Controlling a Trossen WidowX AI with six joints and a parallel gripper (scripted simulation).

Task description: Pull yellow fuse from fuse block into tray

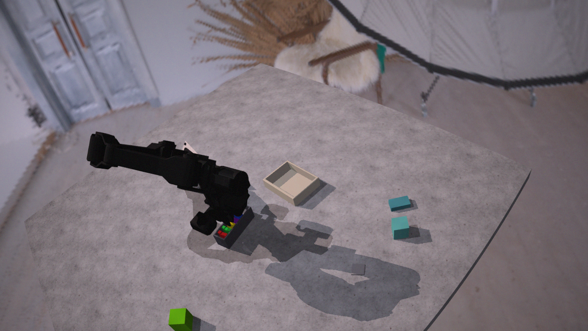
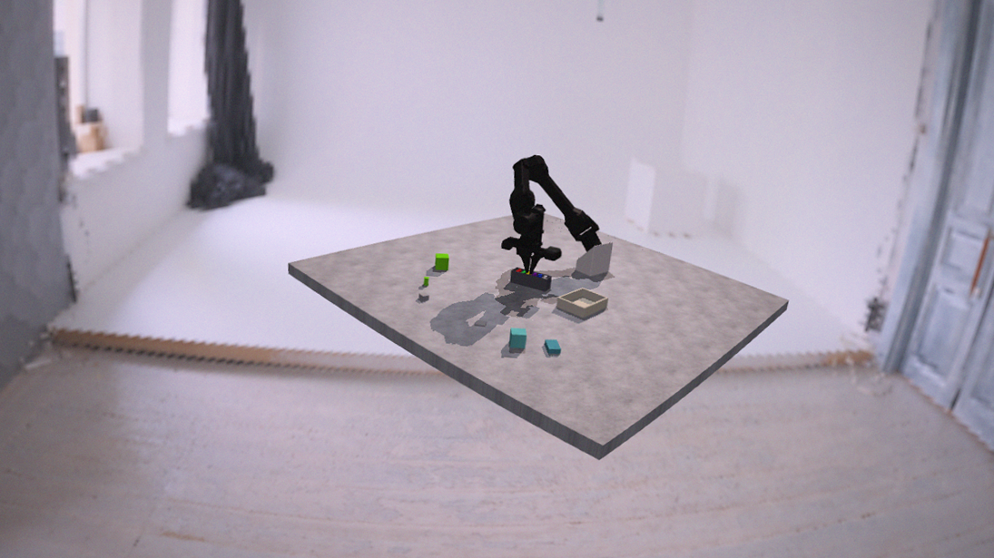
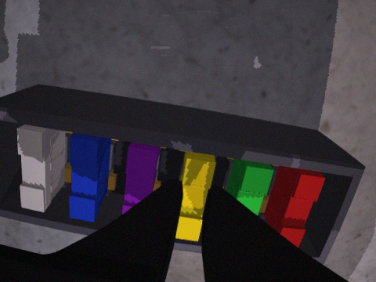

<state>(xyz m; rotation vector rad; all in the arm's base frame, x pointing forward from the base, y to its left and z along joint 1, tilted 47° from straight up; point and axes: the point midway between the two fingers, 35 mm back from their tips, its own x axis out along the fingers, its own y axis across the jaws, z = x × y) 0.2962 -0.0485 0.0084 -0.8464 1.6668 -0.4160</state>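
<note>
Right now the beige tray is 1 cm behind my gripper tip, 22 cm to the left of it and 3 cm below it. The rest, counted from my gripper tip: small grey tile 33 cm ahead, 13 cm to the left, 3 cm below; then yellow fuse 1 cm below.
</note>
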